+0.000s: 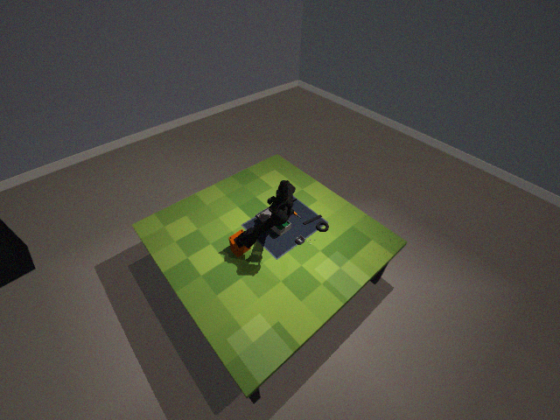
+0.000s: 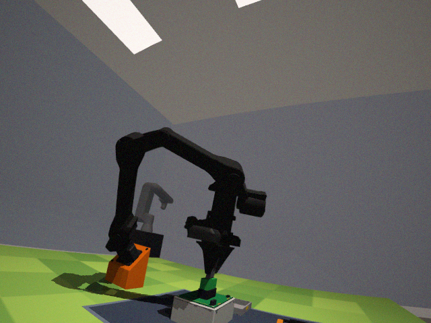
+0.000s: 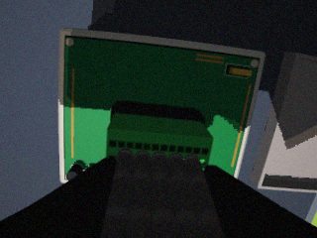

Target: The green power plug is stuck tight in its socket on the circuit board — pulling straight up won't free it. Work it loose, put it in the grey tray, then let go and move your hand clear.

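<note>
Right now the green power plug is 10 mm below my gripper tip. Also, from my gripper tip: dark mat (50 mm ahead, 110 mm below); then dark bar (210 mm ahead, 110 mm to the right, 100 mm below).
</note>
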